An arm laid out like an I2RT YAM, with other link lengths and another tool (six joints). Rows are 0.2 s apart.
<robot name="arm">
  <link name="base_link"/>
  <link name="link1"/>
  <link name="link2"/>
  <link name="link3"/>
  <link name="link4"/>
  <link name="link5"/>
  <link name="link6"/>
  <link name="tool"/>
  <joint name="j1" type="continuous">
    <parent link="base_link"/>
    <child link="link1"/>
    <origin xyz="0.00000 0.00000 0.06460" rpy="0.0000 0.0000 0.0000"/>
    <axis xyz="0 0 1"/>
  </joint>
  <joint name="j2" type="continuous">
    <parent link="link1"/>
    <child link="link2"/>
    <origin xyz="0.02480 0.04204 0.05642" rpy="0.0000 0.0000 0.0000"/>
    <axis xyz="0 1 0"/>
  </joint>
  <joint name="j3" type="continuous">
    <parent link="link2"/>
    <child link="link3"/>
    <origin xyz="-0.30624 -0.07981 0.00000" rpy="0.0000 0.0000 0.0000"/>
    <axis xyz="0 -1 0"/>
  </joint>
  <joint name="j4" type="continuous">
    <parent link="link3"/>
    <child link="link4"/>
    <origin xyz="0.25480 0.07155 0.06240" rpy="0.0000 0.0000 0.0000"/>
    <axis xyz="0 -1 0"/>
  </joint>
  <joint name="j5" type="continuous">
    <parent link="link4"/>
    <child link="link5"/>
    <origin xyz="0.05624 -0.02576 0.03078" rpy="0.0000 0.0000 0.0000"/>
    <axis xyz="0 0 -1"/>
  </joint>
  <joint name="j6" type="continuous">
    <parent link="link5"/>
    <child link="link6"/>
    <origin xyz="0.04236 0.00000 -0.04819" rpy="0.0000 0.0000 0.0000"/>
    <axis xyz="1 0 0"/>
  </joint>
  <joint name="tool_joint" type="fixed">
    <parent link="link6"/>
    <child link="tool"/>
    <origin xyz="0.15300 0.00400 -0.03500" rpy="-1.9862 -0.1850 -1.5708"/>
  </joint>
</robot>
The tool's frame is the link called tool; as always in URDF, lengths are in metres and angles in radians. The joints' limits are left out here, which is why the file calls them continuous.
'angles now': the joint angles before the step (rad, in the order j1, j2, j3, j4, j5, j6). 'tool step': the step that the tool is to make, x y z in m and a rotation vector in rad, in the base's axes. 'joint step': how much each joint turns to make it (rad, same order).
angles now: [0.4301 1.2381 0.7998 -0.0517 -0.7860 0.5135]
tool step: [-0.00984 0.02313 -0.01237 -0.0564 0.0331 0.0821]
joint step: [0.0879 0.0841 0.0605 -0.0584 0.0227 -0.0382]
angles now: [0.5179 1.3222 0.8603 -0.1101 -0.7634 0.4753]
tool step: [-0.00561 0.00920 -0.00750 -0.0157 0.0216 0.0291]
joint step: [0.0340 0.0323 0.0086 -0.0024 0.0054 0.0008]
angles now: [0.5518 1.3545 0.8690 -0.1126 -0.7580 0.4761]
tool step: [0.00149 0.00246 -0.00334 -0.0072 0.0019 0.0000]
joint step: [0.0072 0.0137 0.0028 0.0053 0.0088 -0.0002]
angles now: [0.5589 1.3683 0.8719 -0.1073 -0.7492 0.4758]
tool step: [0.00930 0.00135 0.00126 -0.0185 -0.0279 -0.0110]
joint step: [0.0010 0.0161 0.0302 -0.0167 0.0272 -0.0246]
